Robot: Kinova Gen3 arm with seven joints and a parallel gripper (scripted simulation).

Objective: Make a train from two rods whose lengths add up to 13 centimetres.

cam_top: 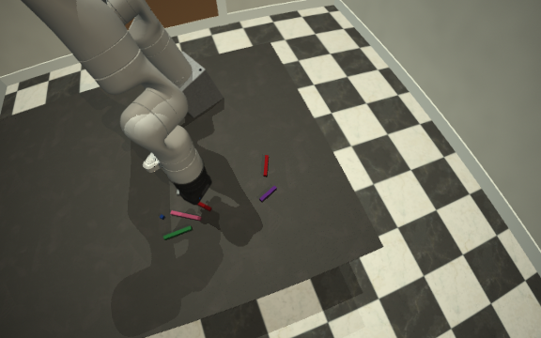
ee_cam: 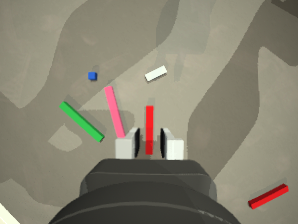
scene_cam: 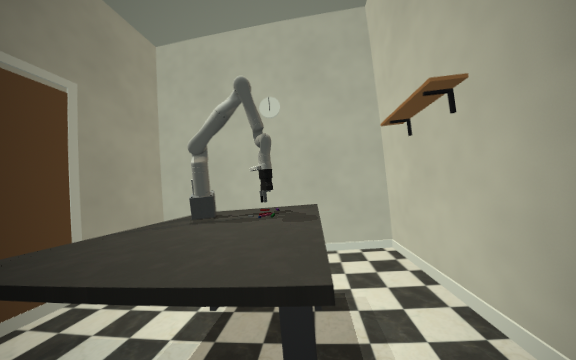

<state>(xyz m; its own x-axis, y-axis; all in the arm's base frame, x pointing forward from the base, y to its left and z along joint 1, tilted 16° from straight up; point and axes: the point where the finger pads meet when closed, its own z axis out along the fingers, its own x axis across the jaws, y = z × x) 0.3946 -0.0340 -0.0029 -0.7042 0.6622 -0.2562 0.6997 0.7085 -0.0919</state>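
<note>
Now: hand 8 cm above the pink rod, 5 cm to the left of it and 2 cm short of it. Round my hand: green rod 8 cm to the right, 8 cm below, 7 cm ahead; then short grey rod 8 cm below, 6 cm behind, 5 cm to the right; then small blue rod 12 cm to the right, 8 cm below, 1 cm ahead.
</note>
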